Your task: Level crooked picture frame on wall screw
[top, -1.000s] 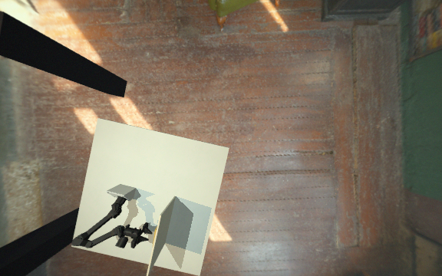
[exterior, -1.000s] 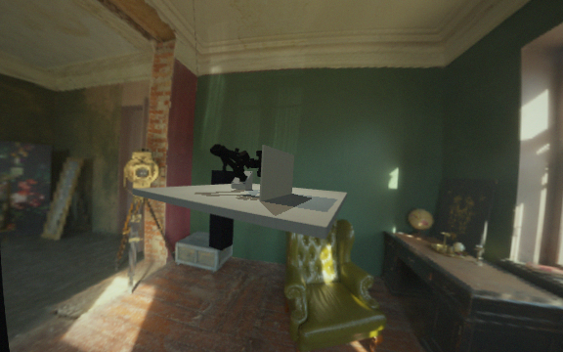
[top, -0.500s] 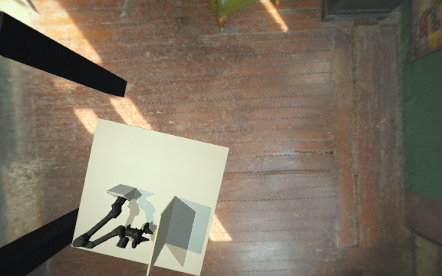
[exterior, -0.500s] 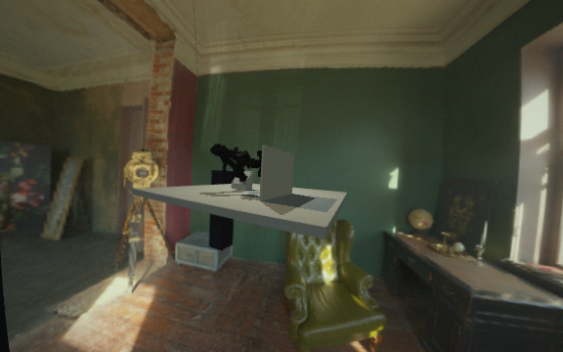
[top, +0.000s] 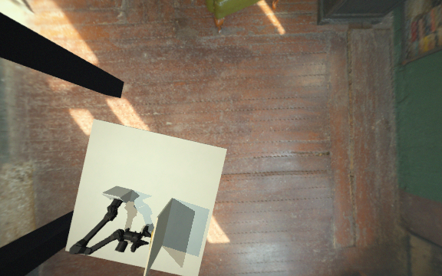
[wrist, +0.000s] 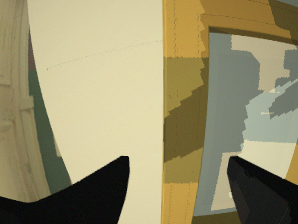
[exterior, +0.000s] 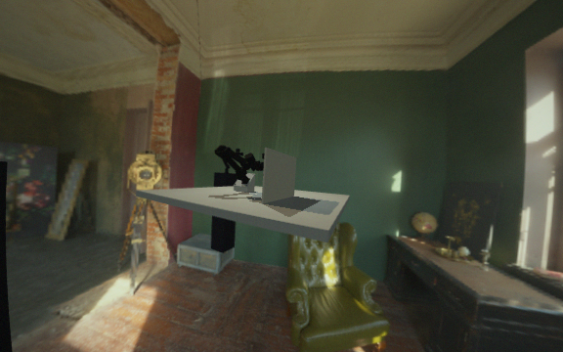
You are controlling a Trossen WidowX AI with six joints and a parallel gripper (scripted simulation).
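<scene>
My gripper tip is 50 mm above the yellow picture frame, 20 mm short of it and 10 mm to the right of it. Round my gripper tip: cream wall panel 70 mm below, 30 mm ahead, 20 mm to the left.
</scene>
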